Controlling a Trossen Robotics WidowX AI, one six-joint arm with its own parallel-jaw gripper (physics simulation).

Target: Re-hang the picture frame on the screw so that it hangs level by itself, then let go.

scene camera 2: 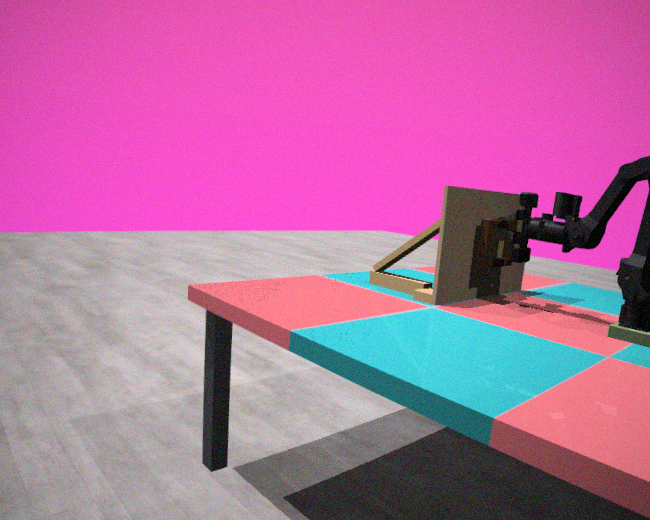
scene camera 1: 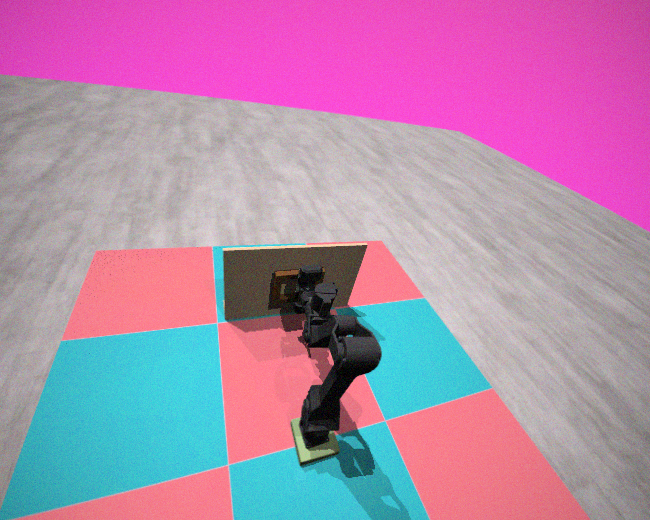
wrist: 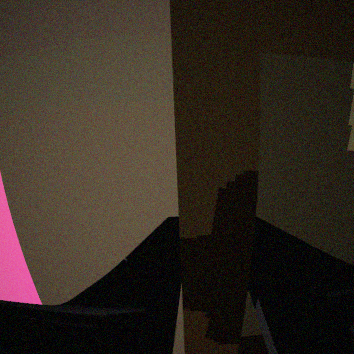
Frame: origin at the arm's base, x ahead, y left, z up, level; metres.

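Seen in the pictures: gripper, fingertip midpoint: (scene camera 2: 497,222) (scene camera 1: 300,271) (wrist: 208,226); arm's base at its link origin: (scene camera 2: 635,327) (scene camera 1: 313,432).
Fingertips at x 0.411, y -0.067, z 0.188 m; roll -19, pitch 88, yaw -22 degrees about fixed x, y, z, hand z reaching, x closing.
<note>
Offsets run from my fingertips to a thing's top centre. Level surfaces: height alone.
The brown picture frame @[dx -0.007, dy +0.002, dz +0.011 m] (scene camera 1: 285,273) (scene camera 2: 492,222) (wrist: 215,115) is upright in front of the dark face of the standing board (scene camera 1: 246,281) (scene camera 2: 452,244) (wrist: 90,125), and looks about level. My gripper (scene camera 2: 512,223) (wrist: 208,226) is shut on one side bar of the frame, the right one in scene camera 1. In the wrist view the bar runs upright between the two black fingers. In scene camera 1 the wrist covers much of the frame's right part. The screw is hidden, so I cannot tell whether the frame rests on it.
The board stands on the pink and turquoise checkered table @[dz -0.213 m] (scene camera 1: 130,390) (scene camera 2: 412,357), held by a slanted wooden brace (scene camera 2: 406,246) and a foot @[dx +0.194, dy +0.164, dz -0.175 m] (scene camera 2: 398,279) behind it. The arm's green base plate (scene camera 1: 317,452) (scene camera 2: 623,330) is in front of the board. Dark shadows fall on the board and frame.
</note>
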